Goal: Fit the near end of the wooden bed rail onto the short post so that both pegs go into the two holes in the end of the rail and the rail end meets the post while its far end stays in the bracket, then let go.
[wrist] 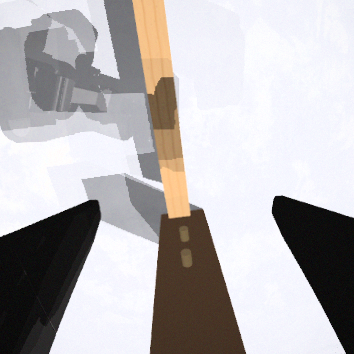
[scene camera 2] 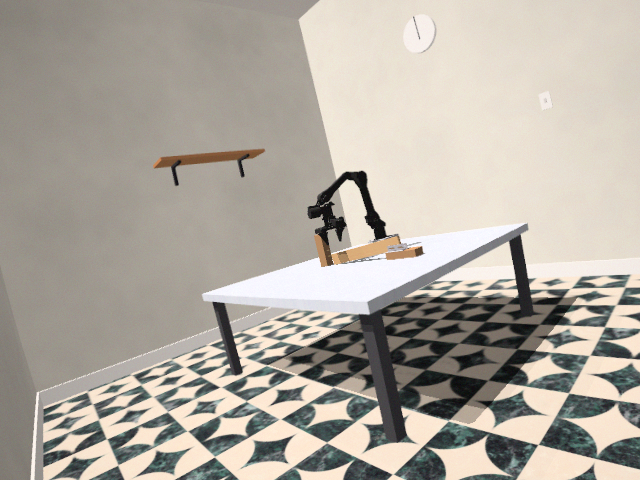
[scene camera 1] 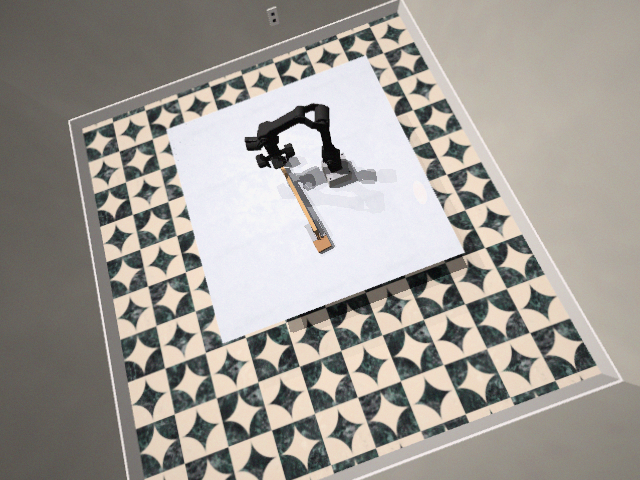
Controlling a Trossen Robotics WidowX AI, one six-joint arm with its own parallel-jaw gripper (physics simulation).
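Pixels of known places: gripper, fingertip midpoint: (wrist: 187, 206) (scene camera 2: 334, 243); arm's base, origin of the base link: (scene camera 2: 381, 238) (scene camera 1: 334, 165).
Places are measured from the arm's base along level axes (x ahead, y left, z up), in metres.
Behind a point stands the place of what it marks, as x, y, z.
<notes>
The wooden rail (scene camera 1: 302, 203) {0.227, 0.139, 0.007} (scene camera 2: 369, 249) {0.243, 0.128, -0.021} (wrist: 165, 140) {0.259, -0.070, -0.014} lies lengthwise, its far end at the bracket (scene camera 2: 397, 247) {0.221, 0.296, -0.030} beside a wooden block (scene camera 1: 322, 243) {0.199, 0.360, -0.045} (scene camera 2: 404, 253) {0.242, 0.341, -0.057}. The short post (scene camera 2: 323, 253) {0.302, -0.168, -0.006} (wrist: 187, 305) {0.273, -0.164, 0.042} stands upright at the rail's near end; in scene camera 1 the gripper mostly hides it. In the wrist view both pegs, the upper one (wrist: 184, 234) {0.275, -0.156, -0.024} and the lower one (wrist: 186, 258) {0.274, -0.155, 0.008}, show uncovered on the post's dark face, outside the rail end. My gripper (scene camera 1: 275, 159) {0.271, -0.094, 0.037} (scene camera 2: 332, 238) {0.271, -0.094, 0.037} (wrist: 187, 206) {0.271, -0.094, 0.037} is open above the near end, a finger on each side of rail and post, apart from both.
The white table (scene camera 1: 248, 258) {0.598, 0.295, -0.080} (scene camera 2: 294, 281) {0.608, -0.046, -0.080} bears the parts and the arm's base (scene camera 1: 339, 176) {-0.001, 0.066, 0.002}. The arm arches from the base to the post. Its shadows fall on the table beside the rail. A wall shelf (scene camera 2: 209, 158) hangs on the wall, away from the table.
</notes>
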